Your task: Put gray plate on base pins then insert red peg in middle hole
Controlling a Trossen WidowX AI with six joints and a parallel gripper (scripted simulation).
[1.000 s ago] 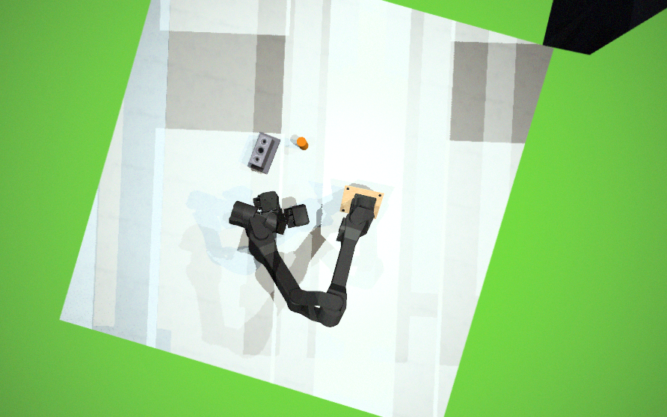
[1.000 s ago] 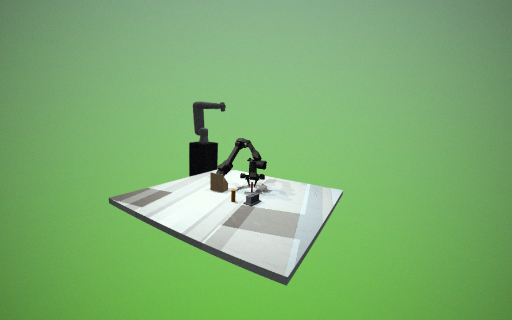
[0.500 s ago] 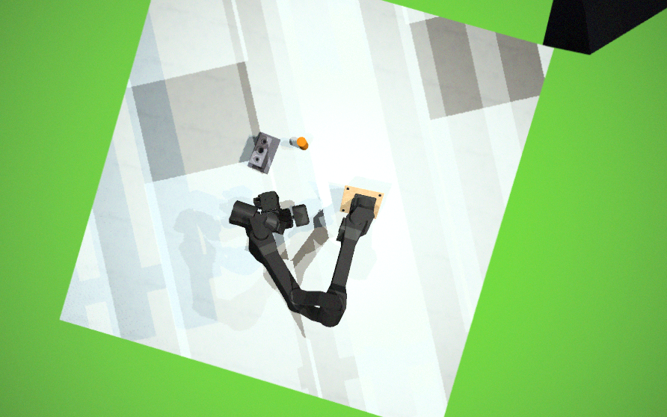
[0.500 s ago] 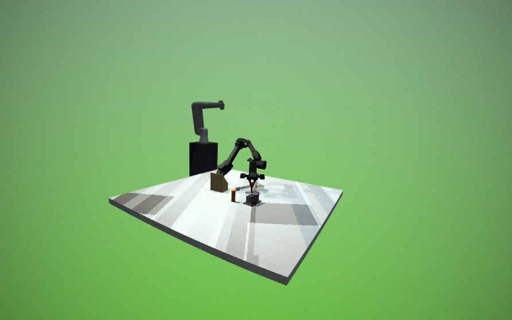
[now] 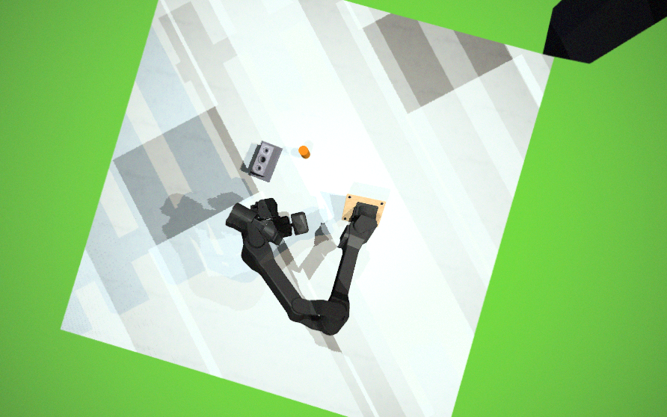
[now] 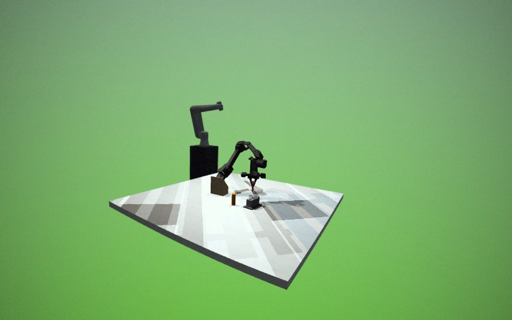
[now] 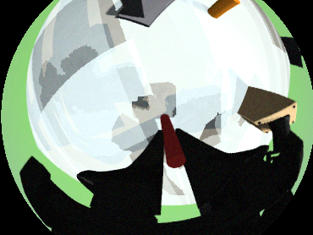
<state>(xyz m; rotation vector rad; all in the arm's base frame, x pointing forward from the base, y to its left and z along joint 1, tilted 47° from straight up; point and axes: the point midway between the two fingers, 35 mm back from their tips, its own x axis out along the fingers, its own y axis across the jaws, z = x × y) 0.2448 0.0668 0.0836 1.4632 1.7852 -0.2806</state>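
The gray plate is 10 cm ahead of my gripper tip, 20 cm to the right of it and 3 cm below it. Also, from my gripper tip: red peg: right at my gripper tip; dark base: 10 cm ahead, 20 cm to the right, 7 cm below; orange cylinder: 2 cm behind, 25 cm to the right, 4 cm below.
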